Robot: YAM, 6 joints.
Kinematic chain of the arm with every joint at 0, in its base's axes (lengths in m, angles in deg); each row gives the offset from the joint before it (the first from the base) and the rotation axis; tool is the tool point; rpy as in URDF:
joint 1: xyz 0 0 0.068 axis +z
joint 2: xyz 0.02 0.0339 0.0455 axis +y
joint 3: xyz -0.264 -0.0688 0 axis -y
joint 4: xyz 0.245 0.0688 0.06 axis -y
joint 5: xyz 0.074 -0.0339 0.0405 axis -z
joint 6: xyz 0.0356 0 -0.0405 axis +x
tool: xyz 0 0 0 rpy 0 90 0
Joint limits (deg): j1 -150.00..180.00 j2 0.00..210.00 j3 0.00..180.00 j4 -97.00..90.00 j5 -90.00..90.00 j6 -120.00..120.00
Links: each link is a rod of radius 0.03 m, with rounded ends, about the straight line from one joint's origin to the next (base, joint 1, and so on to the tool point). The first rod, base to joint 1, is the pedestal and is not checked.
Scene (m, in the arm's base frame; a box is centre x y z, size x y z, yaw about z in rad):
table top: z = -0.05
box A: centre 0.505 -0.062 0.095 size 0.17 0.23 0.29 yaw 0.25
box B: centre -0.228 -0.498 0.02 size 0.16 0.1 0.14 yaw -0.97
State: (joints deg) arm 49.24 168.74 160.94 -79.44 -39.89 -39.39
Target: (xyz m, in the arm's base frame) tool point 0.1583 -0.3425 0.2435
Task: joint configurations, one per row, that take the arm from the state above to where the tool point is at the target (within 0.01 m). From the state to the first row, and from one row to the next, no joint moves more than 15 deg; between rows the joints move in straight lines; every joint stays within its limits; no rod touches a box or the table.
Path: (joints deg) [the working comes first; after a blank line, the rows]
Joints at the target: -67.60 122.02 109.63 -97.00 -26.41 -39.39
Straight joint move there: touches box A.

1: 36.87 157.73 161.76 -74.90 -52.25 -34.70
2: 24.50 146.73 162.59 -70.37 -64.61 -30.01
3: 12.13 135.72 163.41 -65.83 -76.97 -25.32
4: -0.24 124.72 164.24 -61.29 -89.33 -20.63
5: -13.71 124.18 153.32 -68.43 -76.75 -24.38
6: -27.18 123.64 142.39 -75.58 -64.17 -28.13
7: -40.65 123.10 131.47 -82.72 -51.58 -31.89
8: -54.13 122.56 120.55 -89.86 -39.00 -35.64
9: -67.60 122.02 109.63 -97.00 -26.41 -39.39

